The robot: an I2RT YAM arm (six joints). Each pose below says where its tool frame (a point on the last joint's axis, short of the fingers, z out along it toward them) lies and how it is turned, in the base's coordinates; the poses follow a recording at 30 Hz.
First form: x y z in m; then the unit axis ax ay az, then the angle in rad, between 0 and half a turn.
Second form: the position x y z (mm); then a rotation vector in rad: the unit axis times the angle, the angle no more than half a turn. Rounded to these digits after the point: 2 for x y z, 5 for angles.
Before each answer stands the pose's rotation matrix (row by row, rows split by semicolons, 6 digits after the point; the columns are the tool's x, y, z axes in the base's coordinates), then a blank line. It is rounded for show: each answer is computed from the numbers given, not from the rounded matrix.
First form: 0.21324 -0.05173 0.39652 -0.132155 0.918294 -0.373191 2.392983
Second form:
-0.702375 0.043734 0.710462; -0.464269 0.728433 -0.503825; -0.539558 -0.683720 -0.491329

213.24 -51.73 396.52 -0.31624 2.19746 -0.89304
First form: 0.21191 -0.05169 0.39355 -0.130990 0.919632 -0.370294 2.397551
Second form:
-0.705955 0.041696 0.707028; -0.459880 0.732217 -0.502363; -0.538645 -0.679794 -0.497737

211.91 -51.69 393.55 -0.31406 2.20487 -0.88780
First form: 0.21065 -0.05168 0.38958 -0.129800 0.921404 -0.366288 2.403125
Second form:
-0.710194 0.038528 0.702951; -0.454610 0.737309 -0.499704; -0.537545 -0.674456 -0.506118

210.65 -51.68 389.58 -0.31193 2.21425 -0.88024
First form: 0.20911 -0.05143 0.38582 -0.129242 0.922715 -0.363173 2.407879
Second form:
-0.713584 0.035370 0.699677; -0.451014 0.741039 -0.497440; -0.536082 -0.670529 -0.512841

209.11 -51.43 385.82 -0.31120 2.22178 -0.87448
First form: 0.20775 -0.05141 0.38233 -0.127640 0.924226 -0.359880 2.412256
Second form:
-0.717177 0.033888 0.696067; -0.445743 0.745479 -0.495555; -0.535696 -0.665667 -0.519535

207.75 -51.41 382.33 -0.30790 2.22947 -0.86812
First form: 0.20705 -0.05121 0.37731 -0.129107 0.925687 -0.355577 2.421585
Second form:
-0.722601 0.025102 0.690810; -0.443826 0.749311 -0.491479; -0.529968 -0.661742 -0.530312

207.05 -51.21 377.31 -0.31264 2.24163 -0.86106
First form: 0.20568 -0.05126 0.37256 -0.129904 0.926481 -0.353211 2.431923
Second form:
-0.728901 0.018495 0.684369; -0.441797 0.750927 -0.490839; -0.522990 -0.660126 -0.539181

205.68 -51.26 372.56 -0.31592 2.25313 -0.85898
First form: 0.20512 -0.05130 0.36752 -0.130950 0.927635 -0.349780 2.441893
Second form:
-0.734769 0.010849 0.678231; -0.439659 0.753788 -0.488367; -0.516540 -0.657028 -0.549091

205.12 -51.30 367.52 -0.31977 2.26518 -0.85413
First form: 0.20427 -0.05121 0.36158 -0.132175 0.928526 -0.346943 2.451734
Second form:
-0.740390 0.003412 0.672169; -0.438197 0.755840 -0.486508; -0.509712 -0.654748 -0.558121

204.27 -51.21 361.58 -0.32406 2.27650 -0.85061
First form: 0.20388 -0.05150 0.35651 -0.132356 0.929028 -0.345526 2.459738
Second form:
-0.745286 -0.000669 0.666745; -0.436194 0.756799 -0.486817; -0.504266 -0.653648 -0.564323

203.88 -51.50 356.51 -0.32556 2.28517 -0.84990
